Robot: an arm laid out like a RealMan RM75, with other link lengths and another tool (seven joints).
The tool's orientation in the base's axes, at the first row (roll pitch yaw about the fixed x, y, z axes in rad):
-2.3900 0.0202 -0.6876
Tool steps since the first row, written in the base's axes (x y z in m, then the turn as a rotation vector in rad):
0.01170 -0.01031 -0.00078 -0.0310 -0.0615 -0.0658
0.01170 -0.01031 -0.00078 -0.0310 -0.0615 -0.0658
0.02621 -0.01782 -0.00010 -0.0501 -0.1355 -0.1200
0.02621 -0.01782 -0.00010 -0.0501 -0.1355 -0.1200
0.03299 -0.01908 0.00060 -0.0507 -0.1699 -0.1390
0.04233 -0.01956 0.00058 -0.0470 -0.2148 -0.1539
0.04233 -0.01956 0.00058 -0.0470 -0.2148 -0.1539
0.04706 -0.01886 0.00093 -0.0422 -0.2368 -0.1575
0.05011 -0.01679 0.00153 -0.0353 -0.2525 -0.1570
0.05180 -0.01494 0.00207 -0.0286 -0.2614 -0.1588
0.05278 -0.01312 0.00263 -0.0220 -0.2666 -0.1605
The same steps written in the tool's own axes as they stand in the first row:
0.01560 0.00071 -0.00003 0.0164 0.0938 0.0020
0.01560 0.00071 -0.00003 0.0164 0.0938 0.0020
0.03156 -0.00246 0.00156 0.0497 0.1810 -0.0063
0.03156 -0.00246 0.00156 0.0497 0.1810 -0.0063
0.03758 -0.00545 0.00324 0.0714 0.2134 -0.0111
0.04510 -0.00960 0.00693 0.1031 0.2468 -0.0228
0.04510 -0.00960 0.00693 0.1031 0.2468 -0.0228
0.04831 -0.01248 0.00905 0.1208 0.2592 -0.0299
0.04934 -0.01548 0.01101 0.1361 0.2643 -0.0358
0.04946 -0.01768 0.01232 0.1470 0.2673 -0.0364
0.04905 -0.01954 0.01330 0.1554 0.2682 -0.0352

